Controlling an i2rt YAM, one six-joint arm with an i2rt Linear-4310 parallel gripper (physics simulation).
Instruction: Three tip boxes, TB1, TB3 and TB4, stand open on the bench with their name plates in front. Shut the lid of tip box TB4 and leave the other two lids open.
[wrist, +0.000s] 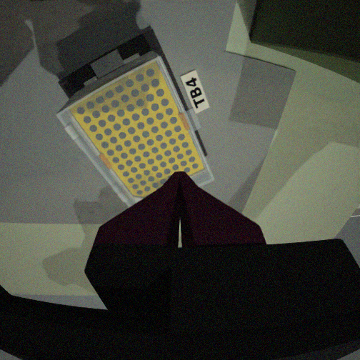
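Tip box TB4 lies in the upper left middle of the wrist view. It shows a yellow deck with rows of round holes, a clear rim around it and dark parts at its upper end and right side. Whether its clear lid is fully down I cannot tell. Its white name plate reads TB4 and lies just right of the box. My gripper is shut and empty, with its dark red fingertips together over the lower end of the box in this view; the gap in height is unclear. TB1 and TB3 cannot be made out.
A dark green block-like object fills the upper right corner, beside a pale green surface. A grey square patch lies between it and the name plate. Dark shadows fall across the bench at the upper left.
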